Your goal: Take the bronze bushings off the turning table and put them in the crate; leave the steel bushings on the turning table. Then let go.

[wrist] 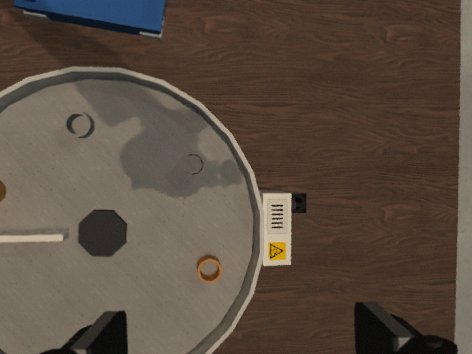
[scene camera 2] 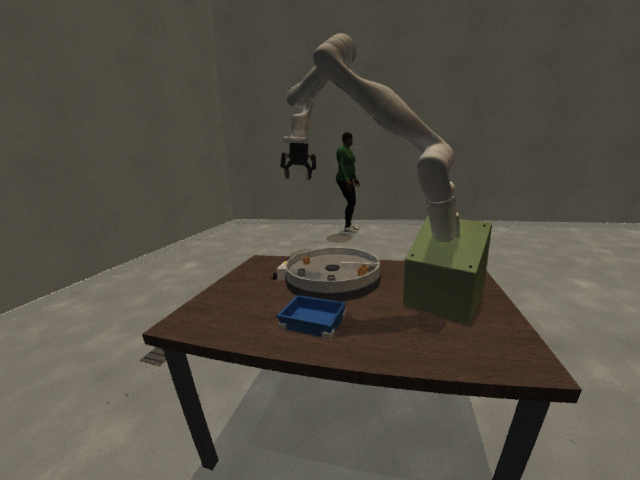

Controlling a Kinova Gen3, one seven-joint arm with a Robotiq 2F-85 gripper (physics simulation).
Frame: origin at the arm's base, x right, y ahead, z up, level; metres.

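Where they show: gripper, fingertip midpoint: [wrist: 241, 332] [scene camera 2: 297, 179]; arm's base, link origin: [scene camera 2: 445, 233].
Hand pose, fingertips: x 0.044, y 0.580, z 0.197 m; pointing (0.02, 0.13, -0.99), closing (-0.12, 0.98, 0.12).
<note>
Each offset is from my fingertips to the top centre of the thing. "*": to the spot under its first point.
The turning table [scene camera 2: 330, 285] [wrist: 150, 300] is a grey round disc with a raised rim. A bronze bushing @(dy +0.021, dx +0.077, dz -0.379 m) [scene camera 2: 306, 260] [wrist: 209, 258] stands on its back left part. More bronze @(dy -0.264, dx -0.003, dz -0.379 m) [scene camera 2: 363, 269] shows at its right; there, two bushings seem to overlap. A bronze edge @(* dy -0.248, dx -0.004, dz -0.394 m) [wrist: 2, 191] is cut off at the wrist view's left border. One steel bushing @(dy -0.013, dx -0.060, dz -0.379 m) [scene camera 2: 301, 271] [wrist: 202, 164] stands at the left in shadow, another @(dy -0.160, dx -0.097, dz -0.379 m) [scene camera 2: 331, 277] [wrist: 71, 125] near the front. The blue crate @(dy -0.161, dx -0.311, dz -0.407 m) [scene camera 2: 305, 324] [wrist: 100, 20] stands in front; no bushing shows inside. My gripper [scene camera 2: 298, 176] [wrist: 241, 332] is open and empty, high above the turning table's left side.
A white bar @(* dy -0.197, dx +0.047, dz -0.371 m) [wrist: 35, 238] reaches over the disc toward the dark hub @(dy -0.122, dx +0.040, dz -0.396 m) [scene camera 2: 332, 267] [wrist: 102, 233]. A white box @(* dy +0.101, dx -0.030, dz -0.406 m) [scene camera 2: 281, 270] [wrist: 277, 230] sits against the rim. The green base block [scene camera 2: 439, 284] stands at the right. A person [scene camera 2: 346, 165] stands behind the table.
</note>
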